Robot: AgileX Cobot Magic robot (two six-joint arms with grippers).
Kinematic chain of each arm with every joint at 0, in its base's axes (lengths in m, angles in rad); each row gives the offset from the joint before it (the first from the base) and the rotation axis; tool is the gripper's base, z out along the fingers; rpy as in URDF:
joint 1: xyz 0 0 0.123 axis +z
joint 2: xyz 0 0 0 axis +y
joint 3: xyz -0.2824 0 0.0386 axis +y
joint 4: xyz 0.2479 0 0.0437 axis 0.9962 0 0.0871
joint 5: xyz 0 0 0 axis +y
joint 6: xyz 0.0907 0 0.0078 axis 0.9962 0 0.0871
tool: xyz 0 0 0 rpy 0 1.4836 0
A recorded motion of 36 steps. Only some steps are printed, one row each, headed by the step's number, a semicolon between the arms.
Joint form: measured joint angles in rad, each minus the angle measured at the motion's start. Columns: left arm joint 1, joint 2, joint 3, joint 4, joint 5, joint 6; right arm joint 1, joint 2, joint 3, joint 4, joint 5, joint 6.
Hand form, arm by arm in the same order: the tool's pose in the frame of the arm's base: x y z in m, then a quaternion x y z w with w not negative. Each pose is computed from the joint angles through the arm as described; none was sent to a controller.
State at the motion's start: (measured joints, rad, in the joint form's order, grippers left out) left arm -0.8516 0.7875 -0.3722 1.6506 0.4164 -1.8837; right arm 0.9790 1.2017 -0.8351 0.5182 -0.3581 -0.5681
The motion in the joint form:
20: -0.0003 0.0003 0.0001 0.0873 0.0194 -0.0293; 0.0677 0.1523 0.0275 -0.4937 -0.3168 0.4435
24: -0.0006 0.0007 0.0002 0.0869 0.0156 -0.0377; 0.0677 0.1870 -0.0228 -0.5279 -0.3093 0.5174
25: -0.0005 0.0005 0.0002 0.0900 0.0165 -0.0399; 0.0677 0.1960 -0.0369 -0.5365 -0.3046 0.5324
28: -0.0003 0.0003 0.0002 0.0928 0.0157 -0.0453; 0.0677 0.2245 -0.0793 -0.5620 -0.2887 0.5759
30: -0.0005 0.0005 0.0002 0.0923 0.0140 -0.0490; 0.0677 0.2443 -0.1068 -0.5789 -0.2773 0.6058
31: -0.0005 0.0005 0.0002 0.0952 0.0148 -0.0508; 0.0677 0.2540 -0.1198 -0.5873 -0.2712 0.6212
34: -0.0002 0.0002 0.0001 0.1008 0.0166 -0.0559; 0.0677 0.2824 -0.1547 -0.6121 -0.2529 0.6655
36: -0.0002 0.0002 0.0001 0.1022 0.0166 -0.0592; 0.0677 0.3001 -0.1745 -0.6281 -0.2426 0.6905
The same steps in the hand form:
20: 0.1292 -0.0899 0.2697 0.13961 0.77040 -0.14249 0.60555; 0.1515 0.2594 0.3350 -0.33651 0.52899 0.34897 0.69653
24: 0.1290 -0.0903 0.2695 0.13761 0.77130 -0.14636 0.60394; 0.1554 0.2700 0.3400 -0.32935 0.52970 0.37239 0.68722
25: 0.1291 -0.0902 0.2697 0.13754 0.77078 -0.14615 0.60467; 0.1565 0.2728 0.3413 -0.32885 0.52985 0.37669 0.68500
28: 0.1290 -0.0902 0.2698 0.13662 0.77060 -0.14751 0.60477; 0.1600 0.2816 0.3446 -0.32828 0.53133 0.38827 0.67762
30: 0.1290 -0.0904 0.2697 0.13565 0.77105 -0.14930 0.60398; 0.1624 0.2875 0.3460 -0.32803 0.53340 0.39564 0.67183
31: 0.1290 -0.0904 0.2698 0.13577 0.77059 -0.14902 0.60461; 0.1636 0.2904 0.3465 -0.32792 0.53488 0.39924 0.66857
34: 0.1291 -0.0903 0.2702 0.13511 0.76971 -0.14890 0.60590; 0.1669 0.2986 0.3466 -0.32844 0.54041 0.40854 0.65816
36: 0.1291 -0.0903 0.2702 0.13435 0.76967 -0.14964 0.60594; 0.1690 0.3036 0.3460 -0.32976 0.54369 0.41304 0.65196

